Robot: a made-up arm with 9 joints. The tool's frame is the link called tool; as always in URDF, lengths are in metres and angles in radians.
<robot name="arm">
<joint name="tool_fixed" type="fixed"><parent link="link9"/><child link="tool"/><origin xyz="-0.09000 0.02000 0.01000" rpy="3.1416 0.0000 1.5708"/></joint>
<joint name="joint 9" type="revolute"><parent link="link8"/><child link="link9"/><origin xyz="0.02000 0.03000 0.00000"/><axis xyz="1 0 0"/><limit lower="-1.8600" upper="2.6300" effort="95" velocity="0.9"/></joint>
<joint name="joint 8" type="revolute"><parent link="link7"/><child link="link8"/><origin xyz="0.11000 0.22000 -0.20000"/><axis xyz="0.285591 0.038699 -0.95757"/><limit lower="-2.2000" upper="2.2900" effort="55" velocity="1.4"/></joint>
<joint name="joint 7" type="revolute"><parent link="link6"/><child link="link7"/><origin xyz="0.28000 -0.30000 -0.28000"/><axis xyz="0.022 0.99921 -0.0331"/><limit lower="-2.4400" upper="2.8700" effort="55" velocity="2.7"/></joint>
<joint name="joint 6" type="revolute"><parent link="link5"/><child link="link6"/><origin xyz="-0.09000 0.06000 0.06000"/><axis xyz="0.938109 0.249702 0.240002"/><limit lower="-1.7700" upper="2.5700" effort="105" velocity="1.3"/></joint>
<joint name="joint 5" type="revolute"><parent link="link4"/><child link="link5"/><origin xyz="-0.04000 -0.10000 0.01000"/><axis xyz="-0.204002 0.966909 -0.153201"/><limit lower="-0.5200" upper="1.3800" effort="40" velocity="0.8"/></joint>
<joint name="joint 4" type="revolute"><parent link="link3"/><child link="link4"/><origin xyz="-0.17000 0.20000 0.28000"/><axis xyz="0 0 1"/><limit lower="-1.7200" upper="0.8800" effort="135" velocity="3"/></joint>
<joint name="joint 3" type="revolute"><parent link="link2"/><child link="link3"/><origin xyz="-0.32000 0.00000 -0.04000"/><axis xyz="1 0 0"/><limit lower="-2.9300" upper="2.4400" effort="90" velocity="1.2"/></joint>
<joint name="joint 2" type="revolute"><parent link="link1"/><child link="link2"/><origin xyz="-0.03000 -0.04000 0.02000"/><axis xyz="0 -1 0"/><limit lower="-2.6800" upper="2.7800" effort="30" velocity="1.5"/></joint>
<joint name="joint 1" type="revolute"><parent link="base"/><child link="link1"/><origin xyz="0.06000 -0.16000 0.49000"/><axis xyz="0.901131 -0.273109 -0.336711"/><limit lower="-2.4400" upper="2.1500" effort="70" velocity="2.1"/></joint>
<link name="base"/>
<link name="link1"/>
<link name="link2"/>
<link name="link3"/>
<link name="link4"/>
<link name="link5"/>
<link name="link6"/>
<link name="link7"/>
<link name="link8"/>
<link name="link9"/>
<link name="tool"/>
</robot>
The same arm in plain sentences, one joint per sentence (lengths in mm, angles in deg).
The arm has nine revolute joints in a row. What follows holds with every joint at zero, and every direction is one of the base frame's.
The first joint lies 60 mm along +x and 160 mm along -y and 490 mm along +z from the base frame's origin and rotates about the direction (0.901131, -0.273109, -0.336711), from -139.8 to 123.19 deg.
The second joint lies 30 mm along -x and 40 mm along -y and 20 mm along +z from the first joint and rotates about -y, from -153.55 to 159.28 deg.
The third joint lies 320 mm along -x and 40 mm along -z from the second joint and rotates about +x, from -167.88 to 139.8 deg.
The fourth joint lies 170 mm along -x and 200 mm along +y and 280 mm along +z from the third joint and rotates about +z, from -98.55 to 50.42 deg.
The fifth joint lies 40 mm along -x and 100 mm along -y and 10 mm along +z from the fourth joint and rotates about the direction (-0.204002, 0.966909, -0.153201), from -29.79 to 79.07 deg.
The sixth joint lies 90 mm along -x and 60 mm along +y and 60 mm along +z from the fifth joint and rotates about the direction (0.938109, 0.249702, 0.240002), from -101.41 to 147.25 deg.
The seventh joint lies 280 mm along +x and 300 mm along -y and 280 mm along -z from the sixth joint and rotates about the direction (0.022, 0.99921, -0.0331), from -139.8 to 164.44 deg.
The eighth joint lies 110 mm along +x and 220 mm along +y and 200 mm along -z from the seventh joint and rotates about the direction (0.285591, 0.038699, -0.95757), from -126.05 to 131.21 deg.
The ninth joint lies 20 mm along +x and 30 mm along +y from the eighth joint and rotates about +x, from -106.57 to 150.69 deg.
The tool frame, which is the frame that the pose is given for, lies 90 mm along -x and 20 mm along +y and 10 mm along +z from the ninth joint; its axes are the base frame's turned by roll -180, pitch 0 and yaw 90 deg (as in URDF: about the fixed x, then y, then z).

